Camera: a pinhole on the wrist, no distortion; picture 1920 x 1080 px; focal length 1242.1 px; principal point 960.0 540.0 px. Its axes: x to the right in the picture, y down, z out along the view. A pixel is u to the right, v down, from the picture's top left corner.
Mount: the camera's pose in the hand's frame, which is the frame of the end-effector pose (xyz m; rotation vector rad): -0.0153 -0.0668 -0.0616 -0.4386 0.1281 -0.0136
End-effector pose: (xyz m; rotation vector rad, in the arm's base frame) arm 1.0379 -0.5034 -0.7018 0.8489 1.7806 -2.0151
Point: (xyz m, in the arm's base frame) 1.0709 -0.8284 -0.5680
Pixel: 274.2 81.6
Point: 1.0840 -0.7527 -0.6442
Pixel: 406.9 364.6
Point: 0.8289 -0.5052 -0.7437
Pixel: outside the picture
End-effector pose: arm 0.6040 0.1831 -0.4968 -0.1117 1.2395 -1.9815
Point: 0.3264 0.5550 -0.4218
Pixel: behind the camera
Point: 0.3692 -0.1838 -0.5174
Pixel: outside the picture
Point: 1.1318 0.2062 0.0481
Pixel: outside the picture
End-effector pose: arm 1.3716 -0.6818 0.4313 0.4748 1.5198 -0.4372
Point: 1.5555 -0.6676 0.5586
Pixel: 253.8 935.7
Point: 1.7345 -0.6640 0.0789
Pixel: 1768.8 773.0
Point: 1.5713 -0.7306 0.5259
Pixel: 447.6 620.8
